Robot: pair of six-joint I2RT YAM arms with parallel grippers.
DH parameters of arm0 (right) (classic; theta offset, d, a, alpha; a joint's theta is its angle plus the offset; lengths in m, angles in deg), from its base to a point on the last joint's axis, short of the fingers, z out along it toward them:
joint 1: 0 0.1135 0.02 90
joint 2: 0 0 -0.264 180
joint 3: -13.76 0 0.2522 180
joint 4: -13.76 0 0.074 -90
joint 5: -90 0 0 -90
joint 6: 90 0.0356 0 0
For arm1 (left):
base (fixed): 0 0 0 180
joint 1: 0 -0.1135 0.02 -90
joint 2: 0 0 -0.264 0
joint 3: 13.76 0 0.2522 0
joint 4: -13.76 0 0.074 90
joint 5: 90 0 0 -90
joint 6: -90 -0.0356 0 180
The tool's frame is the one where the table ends.
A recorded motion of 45 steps. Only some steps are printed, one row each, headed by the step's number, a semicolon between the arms.
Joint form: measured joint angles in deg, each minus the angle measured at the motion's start. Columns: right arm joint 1, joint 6, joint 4, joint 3, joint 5, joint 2; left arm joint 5, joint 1, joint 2, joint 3, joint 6, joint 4.
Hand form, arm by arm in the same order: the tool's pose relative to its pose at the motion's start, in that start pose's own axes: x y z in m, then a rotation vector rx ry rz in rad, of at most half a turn. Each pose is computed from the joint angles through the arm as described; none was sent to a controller.
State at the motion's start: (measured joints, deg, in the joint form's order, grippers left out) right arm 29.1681 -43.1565 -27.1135 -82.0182 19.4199 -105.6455; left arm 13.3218 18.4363 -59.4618 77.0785 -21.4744 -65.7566
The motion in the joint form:
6: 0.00 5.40 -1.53 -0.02 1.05 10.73; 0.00 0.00 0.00 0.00 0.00 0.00
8: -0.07 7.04 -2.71 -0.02 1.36 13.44; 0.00 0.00 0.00 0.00 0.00 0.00
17: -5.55 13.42 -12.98 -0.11 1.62 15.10; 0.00 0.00 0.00 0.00 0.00 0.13
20: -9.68 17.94 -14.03 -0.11 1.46 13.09; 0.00 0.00 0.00 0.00 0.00 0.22
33: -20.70 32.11 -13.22 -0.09 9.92 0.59; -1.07 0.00 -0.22 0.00 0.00 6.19
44: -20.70 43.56 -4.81 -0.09 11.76 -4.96; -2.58 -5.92 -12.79 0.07 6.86 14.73
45: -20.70 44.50 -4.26 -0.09 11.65 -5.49; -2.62 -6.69 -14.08 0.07 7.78 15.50
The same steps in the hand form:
6: -0.0301 0.0060 -0.0689 0.0842 -0.1270 0.0392; 0.0000 0.0000 0.0000 0.0000 0.0000 0.0000
8: -0.0347 0.0097 -0.0865 0.0950 -0.1505 0.0589; 0.0000 0.0000 0.0000 0.0000 0.0000 0.0000
17: -0.0030 0.0016 -0.1067 0.0648 -0.0295 0.2899; -0.0002 0.0001 0.0000 -0.0008 -0.0021 0.0005
20: 0.0205 -0.0151 -0.1041 0.0851 0.0191 0.4414; -0.0004 0.0002 0.0000 -0.0014 -0.0035 0.0009
33: 0.1067 -0.0604 -0.0636 -0.0098 0.0780 0.9255; -0.0110 0.0052 0.0005 -0.0546 -0.0877 0.0231
44: 0.1204 -0.0737 -0.0317 -0.0078 0.0234 1.1008; -0.0242 0.0562 0.0629 -0.1253 -0.0119 -0.1864
45: 0.1222 -0.0745 -0.0287 -0.0057 0.0243 1.1170; -0.0239 0.0623 0.0692 -0.1322 -0.0036 -0.2143

